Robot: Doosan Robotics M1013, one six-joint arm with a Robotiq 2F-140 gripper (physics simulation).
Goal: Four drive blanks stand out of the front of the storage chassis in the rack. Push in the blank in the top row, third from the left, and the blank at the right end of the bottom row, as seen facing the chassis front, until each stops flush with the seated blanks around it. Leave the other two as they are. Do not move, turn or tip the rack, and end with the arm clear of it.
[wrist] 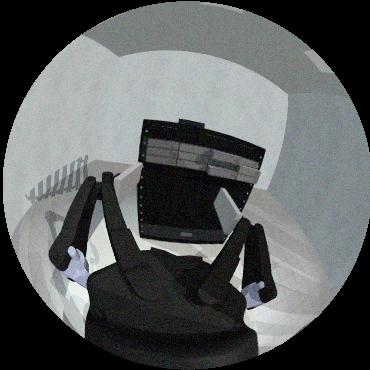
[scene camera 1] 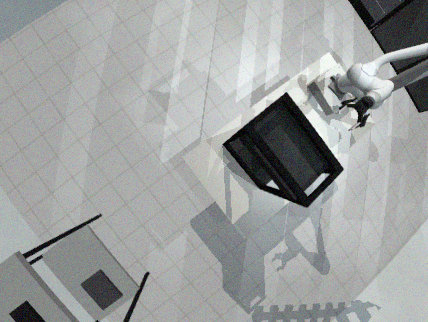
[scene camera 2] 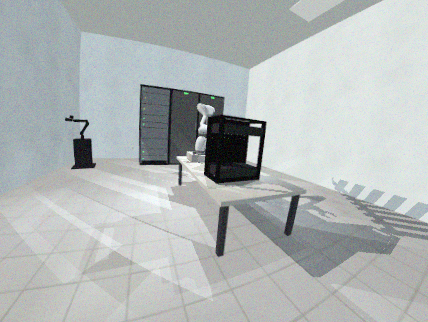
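Where they show: gripper, fingertip midpoint: (wrist: 179, 184) (scene camera 1: 343, 121); arm's base, origin of the base link: (scene camera 1: 338, 87) (scene camera 2: 199, 153).
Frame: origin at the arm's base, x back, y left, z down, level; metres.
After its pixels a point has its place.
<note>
The black rack (scene camera 1: 314, 131) @(x -0.884, y -0.173, z -0.502 m) (scene camera 2: 212, 150) @(x -0.858, y -0.339, z -0.167 m) (wrist: 165, 129) @(x -0.897, y 0.001, z -0.471 m) stands upright on the table. In the wrist view the grey storage chassis (wrist: 162, 150) @(x -0.881, y 0.000, z -0.398 m) sits high in it, with blanks in rows. The blank at the right end of the bottom row (wrist: 248, 175) @(x -0.800, y -0.318, z -0.377 m) and the bottom-row blank beside it, third from the left (wrist: 223, 173) @(x -0.815, y -0.212, z -0.364 m), stand out of the front. Dark shading lies over the upper third column; how far its top blank stands out is hard to tell. My gripper (scene camera 1: 346, 118) @(x -0.621, y -0.016, z -0.404 m) (wrist: 179, 184) @(x -0.621, y -0.016, z -0.404 m) is open and empty, apart from the rack front, its pads lower than the chassis in the wrist view.
The pale table (scene camera 2: 260, 190) @(x -1.409, y -0.198, z 0.097 m) carries the rack and the white arm (scene camera 1: 367, 82) @(x -0.311, y -0.049, z -0.423 m) (scene camera 2: 201, 132) @(x -0.283, y -0.152, z -0.342 m). Dark cabinets (scene camera 1: 400, 35) (scene camera 2: 156, 125) stand behind the arm. A black pedestal with a small arm (scene camera 2: 83, 152) stands at the left. A grey cart-like unit (scene camera 1: 70, 250) is at the lower left.
</note>
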